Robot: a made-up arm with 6 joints. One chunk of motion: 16 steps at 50 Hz.
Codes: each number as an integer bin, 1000 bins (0 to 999) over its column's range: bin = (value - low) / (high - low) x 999, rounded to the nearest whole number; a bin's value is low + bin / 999 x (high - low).
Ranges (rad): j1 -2.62..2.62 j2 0..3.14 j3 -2.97..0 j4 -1.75..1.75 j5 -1.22..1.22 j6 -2.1..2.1
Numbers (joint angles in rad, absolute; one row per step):
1: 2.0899 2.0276 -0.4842 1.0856 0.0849 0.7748
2: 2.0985 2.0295 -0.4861 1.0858 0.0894 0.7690
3: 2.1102 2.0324 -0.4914 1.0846 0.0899 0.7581
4: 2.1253 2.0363 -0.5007 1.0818 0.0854 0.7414
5: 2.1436 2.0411 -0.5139 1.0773 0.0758 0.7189
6: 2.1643 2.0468 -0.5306 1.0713 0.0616 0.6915
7: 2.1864 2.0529 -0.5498 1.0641 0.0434 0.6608
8: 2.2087 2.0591 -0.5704 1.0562 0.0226 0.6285
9: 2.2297 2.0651 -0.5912 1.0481 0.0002 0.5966
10: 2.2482 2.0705 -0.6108 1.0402 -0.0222 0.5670
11: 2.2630 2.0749 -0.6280 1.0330 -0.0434 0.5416
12: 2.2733 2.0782 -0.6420 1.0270 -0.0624 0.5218
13: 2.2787 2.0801 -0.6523 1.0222 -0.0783 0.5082
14: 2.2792 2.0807 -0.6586 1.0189 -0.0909 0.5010
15: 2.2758 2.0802 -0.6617 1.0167 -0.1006 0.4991
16: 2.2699 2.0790 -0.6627 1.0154 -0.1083 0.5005
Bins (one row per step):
1: 898 645 836 809 534 684
2: 900 646 835 809 536 682
3: 902 647 834 809 536 680
4: 905 648 831 808 534 676
5: 908 649 826 807 531 670
6: 912 651 821 805 525 664
7: 916 653 814 803 517 657
8: 921 655 807 801 509 649
9: 925 657 800 799 500 641
10: 928 659 794 796 490 634
11: 931 660 788 794 482 628
12: 933 661 783 793 474 624
13: 934 662 780 791 467 620
14: 934 662 777 790 462 619
15: 933 662 776 790 458 618
16: 932 661 776 789 455 619

